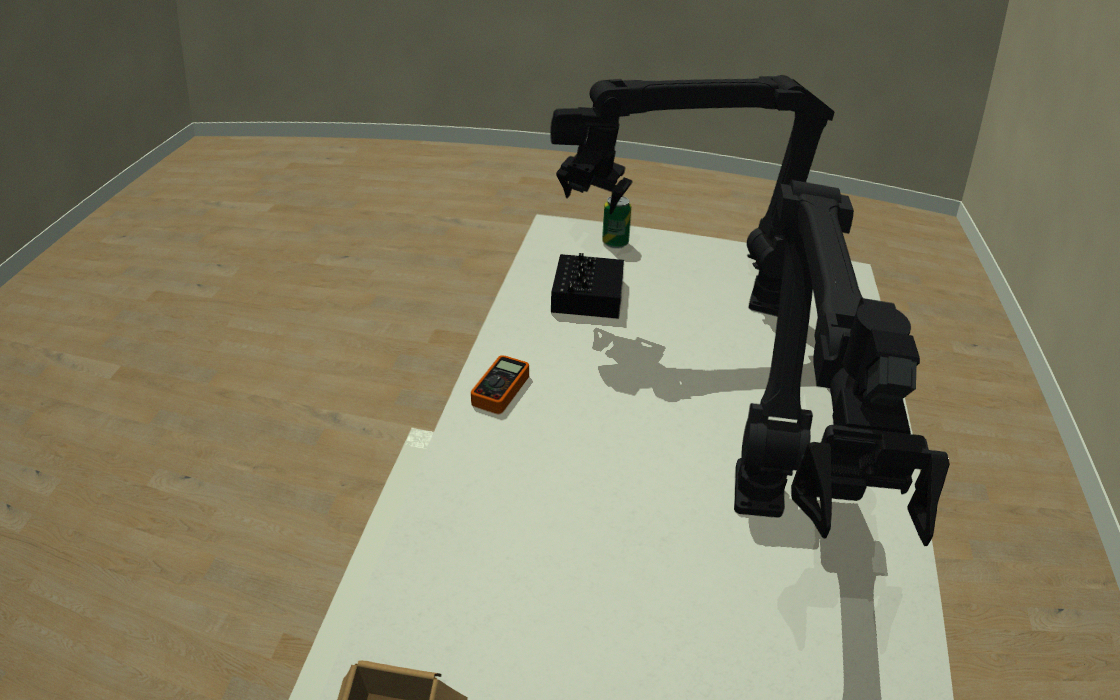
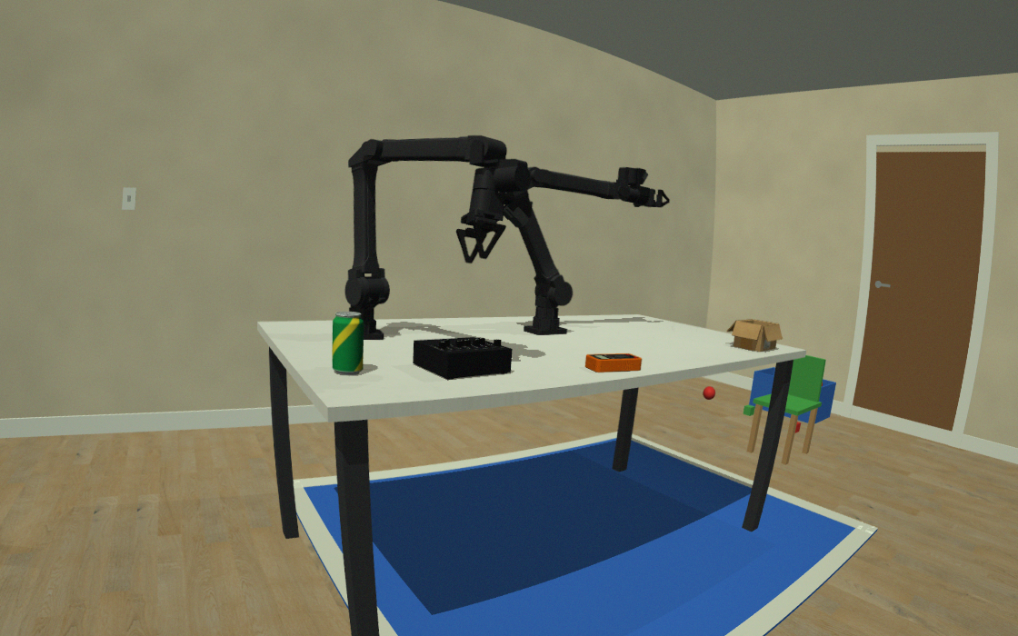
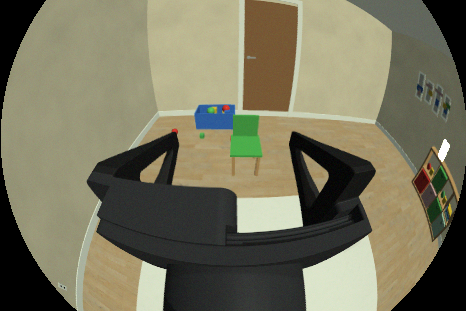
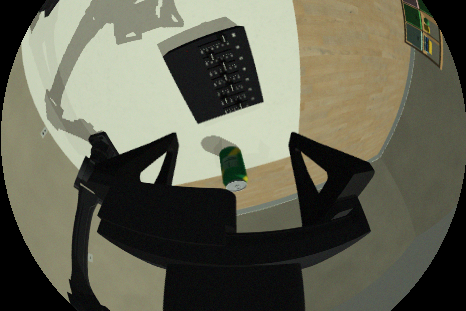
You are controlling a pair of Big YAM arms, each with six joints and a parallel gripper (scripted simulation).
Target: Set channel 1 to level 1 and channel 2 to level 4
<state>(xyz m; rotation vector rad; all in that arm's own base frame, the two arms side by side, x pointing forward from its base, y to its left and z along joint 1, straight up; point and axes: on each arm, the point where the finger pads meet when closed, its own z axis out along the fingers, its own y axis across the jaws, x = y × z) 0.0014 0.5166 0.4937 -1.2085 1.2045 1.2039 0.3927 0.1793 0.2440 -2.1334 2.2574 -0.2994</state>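
Now: the channel 1 fader cap 30 mm ahead of my right hand, 80 mm to the right of it and 180 mm below it. Round my right hand: orange multimeter 90 mm ahead, 340 mm to the left, 230 mm below; channel 2 fader cap 60 mm to the right, 180 mm below; can 20 mm behind, 270 mm to the right, 180 mm below.
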